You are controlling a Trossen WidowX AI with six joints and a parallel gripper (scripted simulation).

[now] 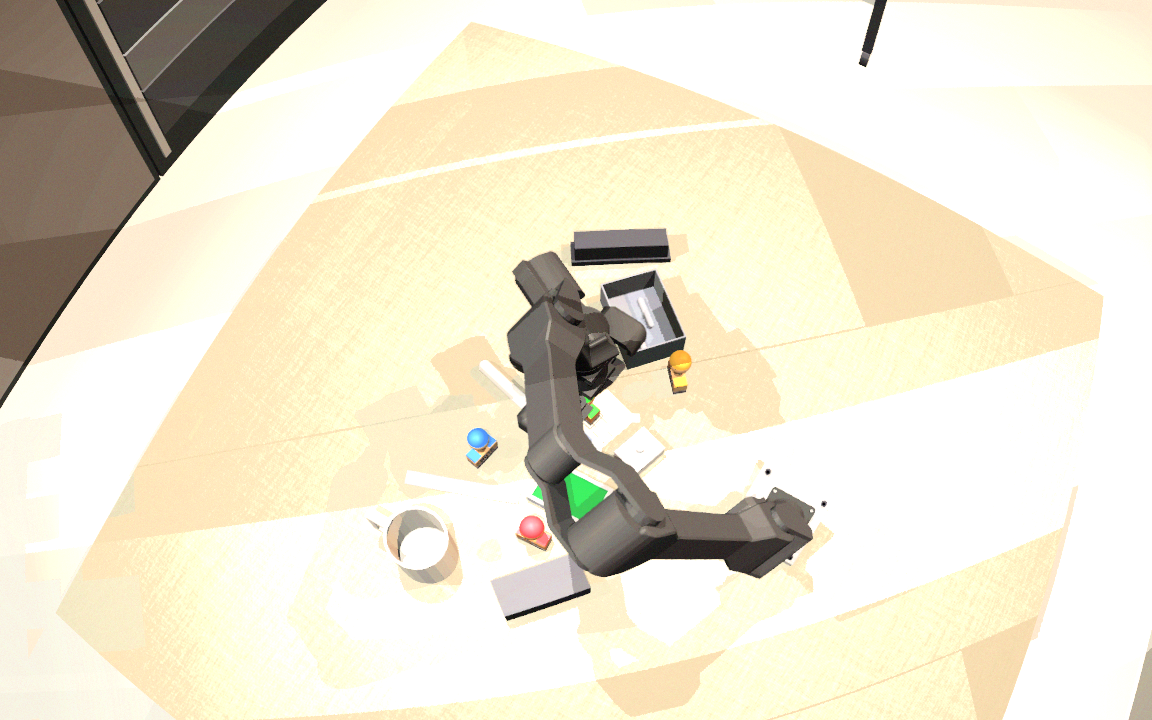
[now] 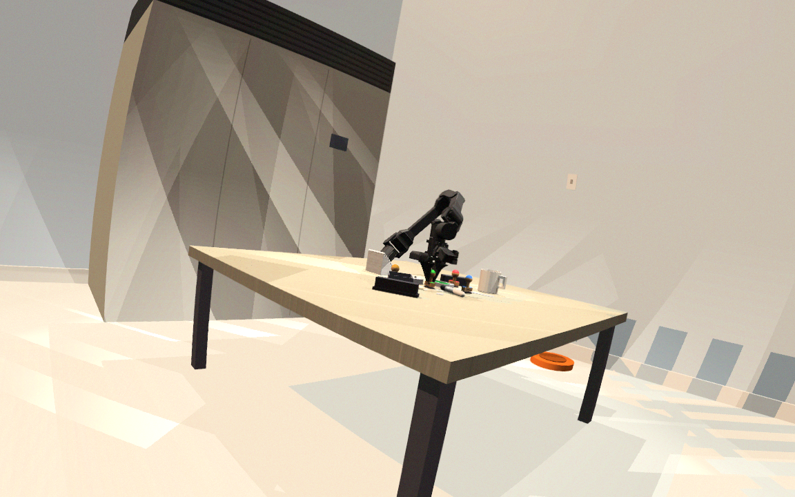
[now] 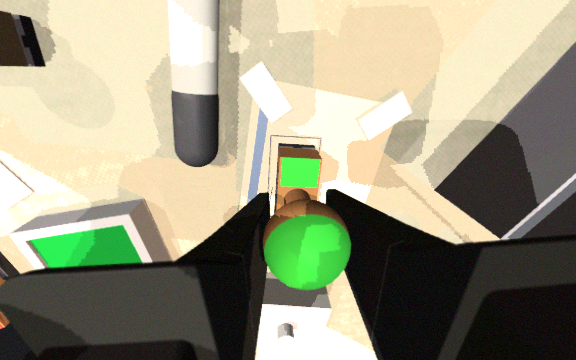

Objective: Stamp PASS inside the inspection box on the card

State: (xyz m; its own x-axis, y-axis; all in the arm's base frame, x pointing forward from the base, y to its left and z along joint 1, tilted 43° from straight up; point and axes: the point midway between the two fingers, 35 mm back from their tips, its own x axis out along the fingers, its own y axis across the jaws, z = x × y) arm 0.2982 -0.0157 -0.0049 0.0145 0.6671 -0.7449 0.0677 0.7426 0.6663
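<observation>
The green stamp is right at my gripper tip. Round my gripper tip: green ink pad (11 cm to the left, 5 cm behind, 2 cm below); then white marker (7 cm ahead, 3 cm to the left, 1 cm below); then white card (3 cm below, 1 cm to the right, 1 cm behind).
</observation>
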